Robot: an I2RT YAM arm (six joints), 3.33 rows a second.
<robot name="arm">
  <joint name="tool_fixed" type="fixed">
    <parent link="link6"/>
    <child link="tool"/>
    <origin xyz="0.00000 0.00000 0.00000" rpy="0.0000 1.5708 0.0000"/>
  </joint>
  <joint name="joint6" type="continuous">
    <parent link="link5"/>
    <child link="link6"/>
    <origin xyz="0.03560 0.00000 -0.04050"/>
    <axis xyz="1 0 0"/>
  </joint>
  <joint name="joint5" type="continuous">
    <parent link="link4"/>
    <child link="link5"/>
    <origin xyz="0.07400 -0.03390 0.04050"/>
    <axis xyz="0 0 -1"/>
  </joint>
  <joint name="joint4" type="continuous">
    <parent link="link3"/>
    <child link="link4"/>
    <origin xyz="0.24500 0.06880 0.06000"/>
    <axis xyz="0 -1 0"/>
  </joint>
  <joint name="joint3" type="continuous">
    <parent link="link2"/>
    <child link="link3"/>
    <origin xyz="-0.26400 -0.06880 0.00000"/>
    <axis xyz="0 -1 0"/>
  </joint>
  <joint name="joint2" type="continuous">
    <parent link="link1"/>
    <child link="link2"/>
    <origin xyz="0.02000 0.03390 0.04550"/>
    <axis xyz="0 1 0"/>
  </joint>
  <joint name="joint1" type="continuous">
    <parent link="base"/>
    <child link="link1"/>
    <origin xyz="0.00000 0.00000 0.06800"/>
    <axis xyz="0 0 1"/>
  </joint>
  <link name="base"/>
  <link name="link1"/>
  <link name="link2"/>
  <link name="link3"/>
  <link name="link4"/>
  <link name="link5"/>
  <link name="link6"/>
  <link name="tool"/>
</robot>
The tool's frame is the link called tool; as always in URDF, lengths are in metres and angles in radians. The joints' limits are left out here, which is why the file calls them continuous.
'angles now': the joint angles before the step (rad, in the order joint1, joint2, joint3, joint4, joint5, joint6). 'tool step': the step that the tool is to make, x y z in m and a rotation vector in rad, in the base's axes. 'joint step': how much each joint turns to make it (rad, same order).
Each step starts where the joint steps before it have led.
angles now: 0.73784, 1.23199, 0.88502, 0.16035, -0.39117, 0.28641
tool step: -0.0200, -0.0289, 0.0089, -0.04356, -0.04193, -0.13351
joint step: -0.01416, -0.15339, -0.04776, -0.11589, 0.12870, -0.03858
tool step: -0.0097, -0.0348, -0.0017, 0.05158, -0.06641, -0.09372
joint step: -0.08679, -0.14147, -0.10482, 0.04724, 0.00715, -0.00060
